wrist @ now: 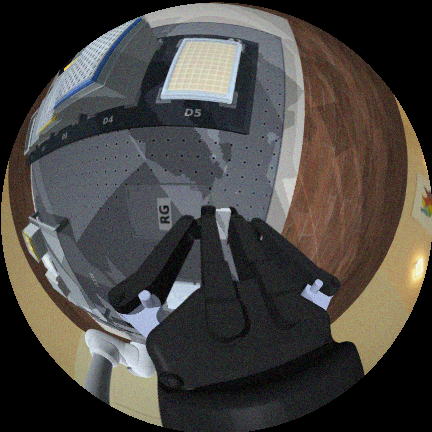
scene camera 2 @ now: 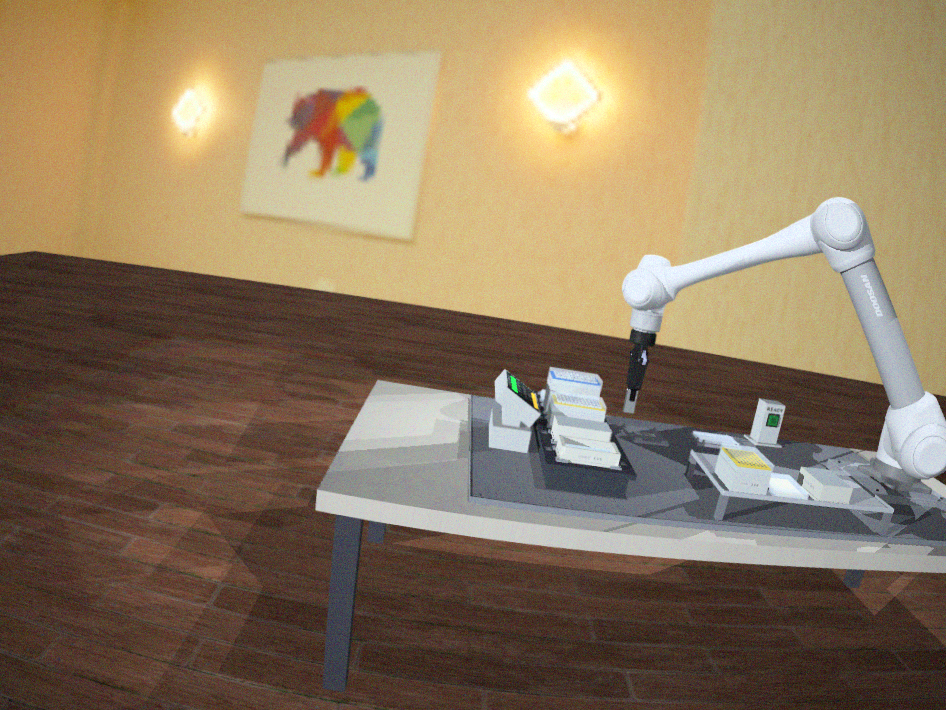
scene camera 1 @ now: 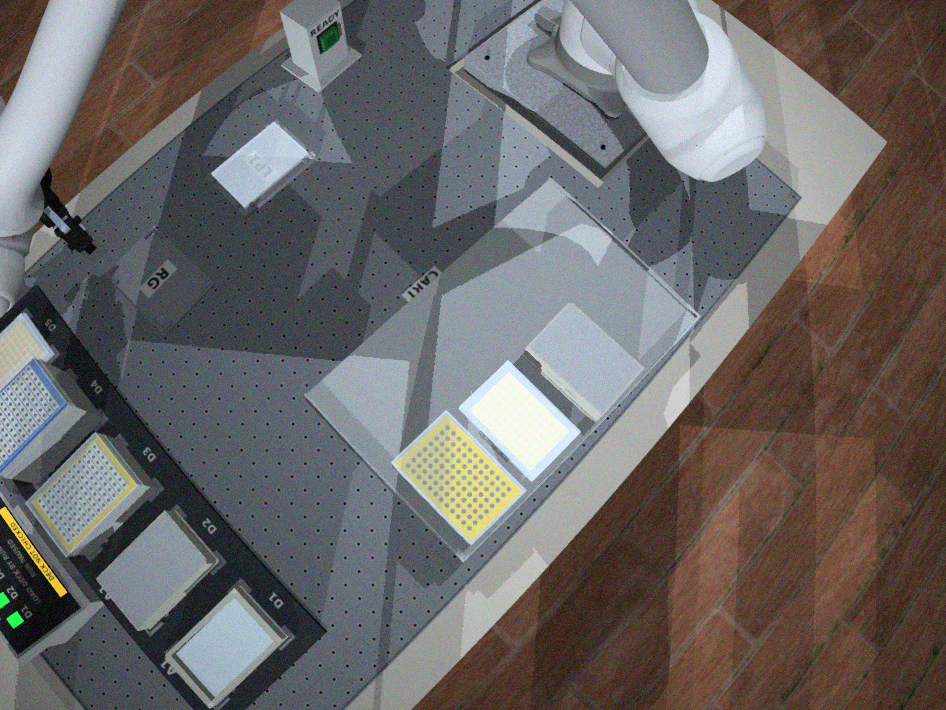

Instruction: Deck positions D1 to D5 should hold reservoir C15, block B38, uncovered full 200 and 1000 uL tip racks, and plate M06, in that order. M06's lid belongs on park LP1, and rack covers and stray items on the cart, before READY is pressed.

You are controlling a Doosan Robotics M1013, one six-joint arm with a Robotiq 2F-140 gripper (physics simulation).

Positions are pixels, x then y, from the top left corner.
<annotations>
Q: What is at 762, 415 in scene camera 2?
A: An READY button unit.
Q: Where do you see a cart tray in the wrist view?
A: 77, 294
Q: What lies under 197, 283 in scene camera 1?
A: An RG holder.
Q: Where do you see an READY button unit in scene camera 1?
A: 319, 52
</annotations>
